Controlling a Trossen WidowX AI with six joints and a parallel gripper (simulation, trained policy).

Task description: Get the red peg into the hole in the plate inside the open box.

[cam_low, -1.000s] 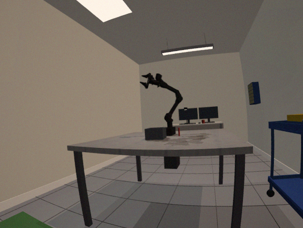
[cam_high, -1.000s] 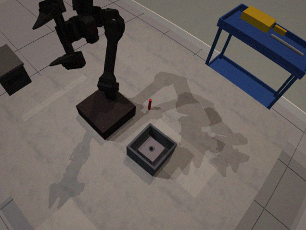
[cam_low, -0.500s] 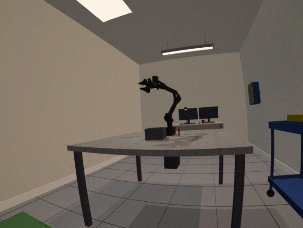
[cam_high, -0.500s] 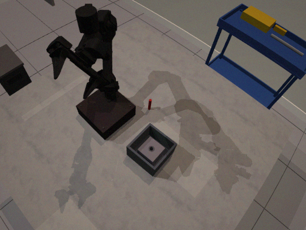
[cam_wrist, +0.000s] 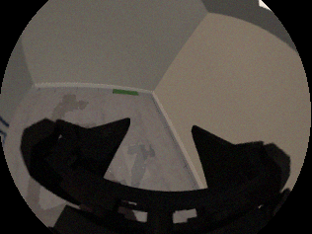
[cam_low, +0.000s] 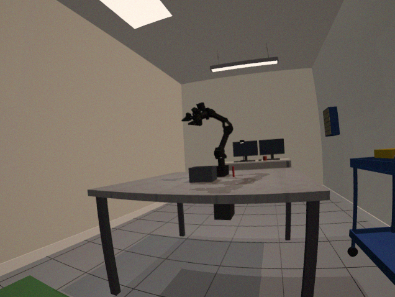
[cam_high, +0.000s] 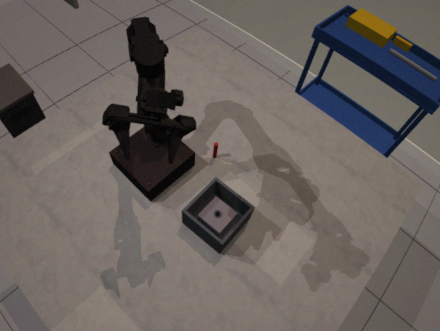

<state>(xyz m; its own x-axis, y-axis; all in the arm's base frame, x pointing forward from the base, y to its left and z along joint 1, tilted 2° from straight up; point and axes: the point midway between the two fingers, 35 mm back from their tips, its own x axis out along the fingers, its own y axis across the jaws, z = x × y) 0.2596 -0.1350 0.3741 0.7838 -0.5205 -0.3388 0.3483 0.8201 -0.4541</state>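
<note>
The red peg lies 400 mm below my gripper tip, 310 mm to the left of it and 150 mm behind it. Round my gripper tip: dark box 410 mm below, 170 mm to the left, 60 mm ahead; then pale plate 390 mm below, 170 mm to the left, 60 mm ahead.
</note>
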